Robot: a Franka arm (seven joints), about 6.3 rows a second.
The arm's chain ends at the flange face. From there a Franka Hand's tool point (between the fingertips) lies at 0.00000 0.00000 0.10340 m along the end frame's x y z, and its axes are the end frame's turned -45 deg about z.
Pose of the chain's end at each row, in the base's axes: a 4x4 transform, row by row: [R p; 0 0 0 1], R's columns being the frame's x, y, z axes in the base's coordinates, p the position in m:
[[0.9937, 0.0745, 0.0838, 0.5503], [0.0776, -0.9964, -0.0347, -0.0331], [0.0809, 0.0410, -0.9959, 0.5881], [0, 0, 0, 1]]
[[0.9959, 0.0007, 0.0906, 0.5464], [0.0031, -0.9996, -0.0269, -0.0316], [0.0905, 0.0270, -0.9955, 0.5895], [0, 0, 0, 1]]
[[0.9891, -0.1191, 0.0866, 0.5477], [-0.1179, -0.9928, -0.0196, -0.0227], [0.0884, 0.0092, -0.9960, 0.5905], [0, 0, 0, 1]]
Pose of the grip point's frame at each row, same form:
[[0.6500, 0.7553, 0.0838, 0.5590], [0.7594, -0.6497, -0.0347, -0.0367], [0.0282, 0.0862, -0.9959, 0.4851], [0, 0, 0, 1]]
[[0.7037, 0.7047, 0.0906, 0.5558], [0.7090, -0.7046, -0.0269, -0.0344], [0.0449, 0.0831, -0.9955, 0.4866], [0, 0, 0, 1]]
[[0.7836, 0.6152, 0.0866, 0.5567], [0.6186, -0.7854, -0.0196, -0.0247], [0.0560, 0.0690, -0.9960, 0.4875], [0, 0, 0, 1]]

